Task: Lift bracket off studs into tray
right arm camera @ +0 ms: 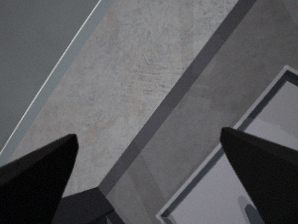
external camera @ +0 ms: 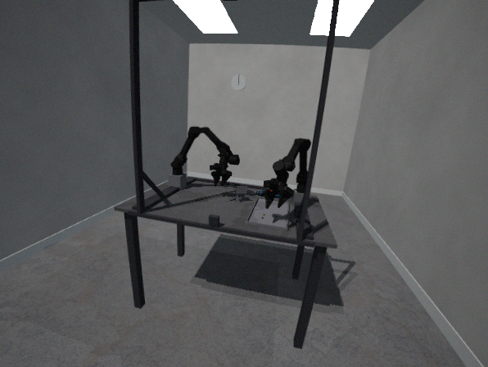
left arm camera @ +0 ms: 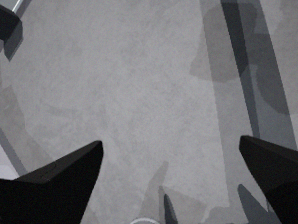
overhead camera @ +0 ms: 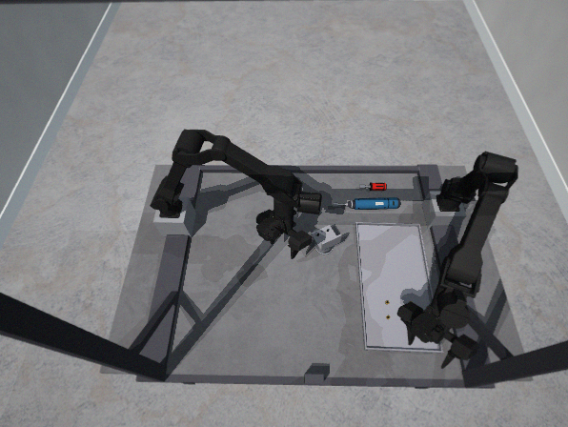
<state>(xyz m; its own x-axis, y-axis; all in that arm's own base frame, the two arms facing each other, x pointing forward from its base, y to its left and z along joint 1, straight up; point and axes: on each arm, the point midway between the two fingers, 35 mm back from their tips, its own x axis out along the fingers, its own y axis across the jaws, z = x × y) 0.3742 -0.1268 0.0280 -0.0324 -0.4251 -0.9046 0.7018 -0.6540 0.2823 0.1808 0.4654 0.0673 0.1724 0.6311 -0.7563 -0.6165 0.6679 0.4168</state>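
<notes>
Now: right hand 35 cm short of the grey bracket, 22 cm to the right of it and 8 cm above it. The rest, counted from my right hand: tray 22 cm ahead, 14 cm below, 1 cm to the left; round joint module 36 cm ahead, 22 cm to the left, 12 cm below; small red tool 59 cm ahead, 14 cm below, 2 cm to the left.
</notes>
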